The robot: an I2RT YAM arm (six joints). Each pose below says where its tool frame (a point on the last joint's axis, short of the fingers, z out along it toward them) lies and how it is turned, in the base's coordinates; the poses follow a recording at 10 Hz.
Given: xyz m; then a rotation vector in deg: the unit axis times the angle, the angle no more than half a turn.
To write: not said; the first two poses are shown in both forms.
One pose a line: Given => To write
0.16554 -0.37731 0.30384 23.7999 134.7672 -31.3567 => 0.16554 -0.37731 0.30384 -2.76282 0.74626 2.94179
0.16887 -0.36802 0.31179 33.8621 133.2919 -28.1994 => 0.16887 -0.36802 0.31179 -2.88438 0.76307 2.74770
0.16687 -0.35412 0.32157 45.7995 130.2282 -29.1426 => 0.16687 -0.35412 0.32157 -2.95152 0.77396 2.54290
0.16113 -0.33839 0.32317 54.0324 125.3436 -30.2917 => 0.16113 -0.33839 0.32317 -3.00554 0.81274 2.38620
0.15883 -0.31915 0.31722 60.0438 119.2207 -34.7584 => 0.15883 -0.31915 0.31722 -3.00340 0.87907 2.27355
